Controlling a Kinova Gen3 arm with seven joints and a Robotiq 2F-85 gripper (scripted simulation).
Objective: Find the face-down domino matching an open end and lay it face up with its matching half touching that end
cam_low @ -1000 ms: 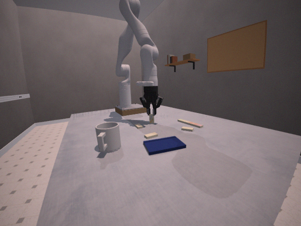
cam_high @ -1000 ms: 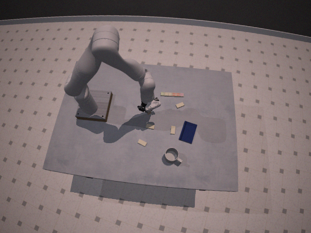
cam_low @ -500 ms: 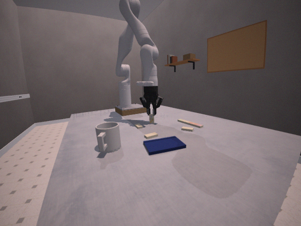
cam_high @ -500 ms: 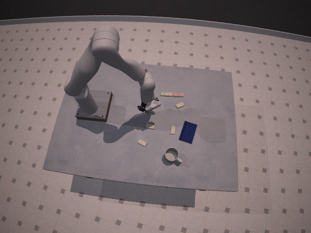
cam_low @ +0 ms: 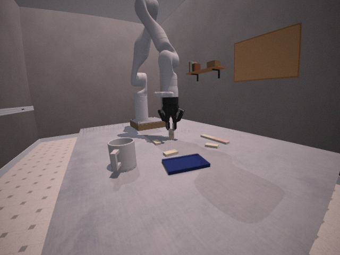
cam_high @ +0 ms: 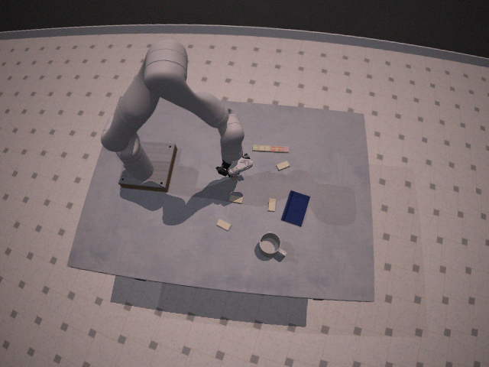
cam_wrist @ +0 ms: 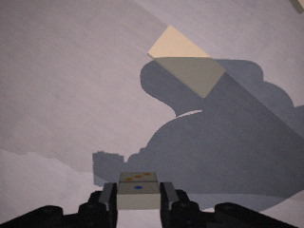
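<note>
My gripper is now 40 mm above the cream domino.
</note>
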